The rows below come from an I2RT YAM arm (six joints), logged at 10 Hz.
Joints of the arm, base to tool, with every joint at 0 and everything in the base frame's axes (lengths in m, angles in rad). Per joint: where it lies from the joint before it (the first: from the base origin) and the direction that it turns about. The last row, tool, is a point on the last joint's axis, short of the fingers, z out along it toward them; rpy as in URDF.
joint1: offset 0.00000 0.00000 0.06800 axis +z
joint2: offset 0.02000 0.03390 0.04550 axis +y
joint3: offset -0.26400 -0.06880 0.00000 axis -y
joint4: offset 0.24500 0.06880 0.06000 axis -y
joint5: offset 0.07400 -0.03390 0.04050 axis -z
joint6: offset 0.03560 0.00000 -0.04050 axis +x
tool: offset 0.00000 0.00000 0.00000 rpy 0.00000 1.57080 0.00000
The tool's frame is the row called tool.
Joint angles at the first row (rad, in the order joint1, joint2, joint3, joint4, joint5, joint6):
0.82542, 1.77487, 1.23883, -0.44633, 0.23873, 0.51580
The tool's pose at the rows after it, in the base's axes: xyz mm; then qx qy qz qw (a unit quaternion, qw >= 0):
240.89 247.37 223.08 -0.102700 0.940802 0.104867 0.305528
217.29 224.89 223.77 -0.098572 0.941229 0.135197 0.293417
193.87 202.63 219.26 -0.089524 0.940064 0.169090 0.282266
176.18 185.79 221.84 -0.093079 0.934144 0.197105 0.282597
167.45 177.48 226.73 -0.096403 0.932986 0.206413 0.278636
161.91 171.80 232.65 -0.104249 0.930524 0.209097 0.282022
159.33 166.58 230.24 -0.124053 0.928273 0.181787 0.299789
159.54 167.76 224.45 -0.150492 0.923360 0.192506 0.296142
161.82 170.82 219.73 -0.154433 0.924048 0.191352 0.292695
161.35 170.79 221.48 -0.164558 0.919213 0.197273 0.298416
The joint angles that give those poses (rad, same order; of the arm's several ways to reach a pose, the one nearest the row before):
0.82222, 1.64014, 1.13741, -0.44621, 0.23044, 0.53041
0.82223, 1.51072, 1.00729, -0.42940, 0.17345, 0.55613
0.82220, 1.38050, 0.87061, -0.39892, 0.11612, 0.59236
0.82216, 1.26439, 0.78555, -0.39164, 0.07353, 0.59667
0.82221, 1.20529, 0.76554, -0.42445, 0.05309, 0.59671
0.82223, 1.16248, 0.76104, -0.45321, 0.04776, 0.58122
0.82222, 1.14125, 0.74034, -0.45863, 0.09456, 0.52138
0.81870, 1.14720, 0.71805, -0.42126, 0.05332, 0.47549
0.81991, 1.17103, 0.71474, -0.40141, 0.04931, 0.47034
0.81973, 1.16234, 0.71164, -0.38928, 0.03905, 0.45050

